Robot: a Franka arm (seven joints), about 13 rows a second.
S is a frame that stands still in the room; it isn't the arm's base.
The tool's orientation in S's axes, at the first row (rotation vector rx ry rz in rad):
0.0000 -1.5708 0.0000
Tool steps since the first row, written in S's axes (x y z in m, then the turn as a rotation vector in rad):
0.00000 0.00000 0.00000 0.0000 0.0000 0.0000
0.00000 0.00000 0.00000 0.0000 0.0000 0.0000
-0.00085 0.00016 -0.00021 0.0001 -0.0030 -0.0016
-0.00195 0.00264 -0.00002 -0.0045 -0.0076 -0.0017
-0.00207 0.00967 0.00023 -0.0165 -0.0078 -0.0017
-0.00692 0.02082 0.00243 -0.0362 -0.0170 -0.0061
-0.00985 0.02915 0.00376 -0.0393 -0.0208 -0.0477
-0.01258 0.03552 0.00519 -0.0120 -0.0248 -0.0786
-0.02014 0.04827 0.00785 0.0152 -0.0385 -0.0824
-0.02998 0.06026 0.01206 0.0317 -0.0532 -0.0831
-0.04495 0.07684 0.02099 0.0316 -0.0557 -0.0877
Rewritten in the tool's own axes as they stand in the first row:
0.00000 0.00000 0.00000 0.0000 0.0000 0.0000
0.00000 0.00000 0.00000 0.0000 0.0000 0.0000
-0.00021 0.00016 0.00085 -0.0016 -0.0030 -0.0001
-0.00002 0.00264 0.00195 -0.0017 -0.0076 0.0045
0.00023 0.00967 0.00207 -0.0017 -0.0078 0.0165
0.00243 0.02082 0.00692 -0.0061 -0.0170 0.0362
0.00376 0.02915 0.00985 -0.0477 -0.0208 0.0393
0.00519 0.03552 0.01258 -0.0786 -0.0248 0.0120
0.00785 0.04827 0.02014 -0.0824 -0.0385 -0.0152
0.01206 0.06026 0.02998 -0.0831 -0.0532 -0.0317
0.02099 0.07684 0.04495 -0.0877 -0.0557 -0.0316

